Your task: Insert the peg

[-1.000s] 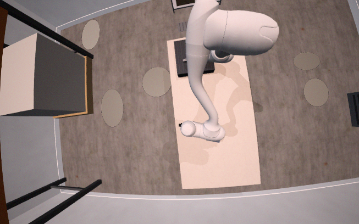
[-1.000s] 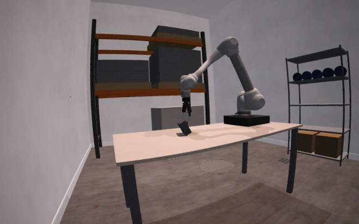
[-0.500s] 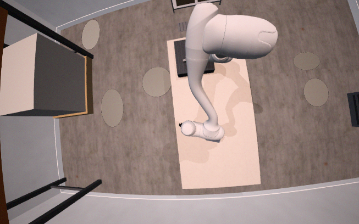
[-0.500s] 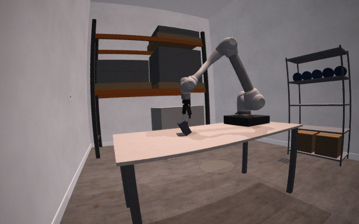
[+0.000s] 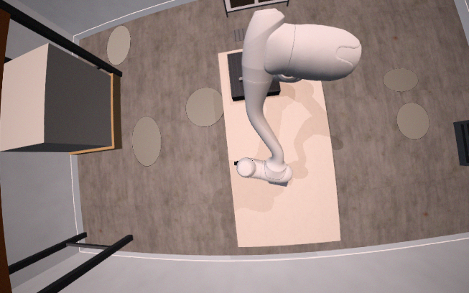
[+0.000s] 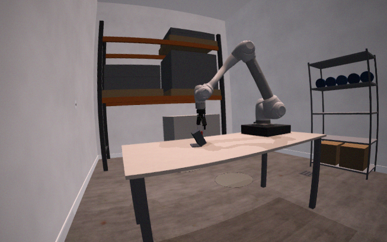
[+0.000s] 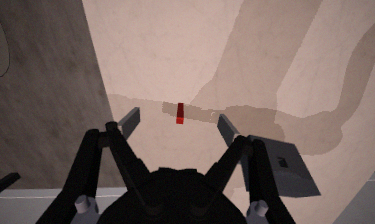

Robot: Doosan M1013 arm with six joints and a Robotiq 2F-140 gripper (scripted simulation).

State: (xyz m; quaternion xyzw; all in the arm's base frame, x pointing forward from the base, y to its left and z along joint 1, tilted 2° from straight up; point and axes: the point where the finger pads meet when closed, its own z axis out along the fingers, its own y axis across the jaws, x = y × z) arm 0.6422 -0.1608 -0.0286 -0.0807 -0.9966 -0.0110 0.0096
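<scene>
Right now the peg is 4 cm below my hand.
</scene>
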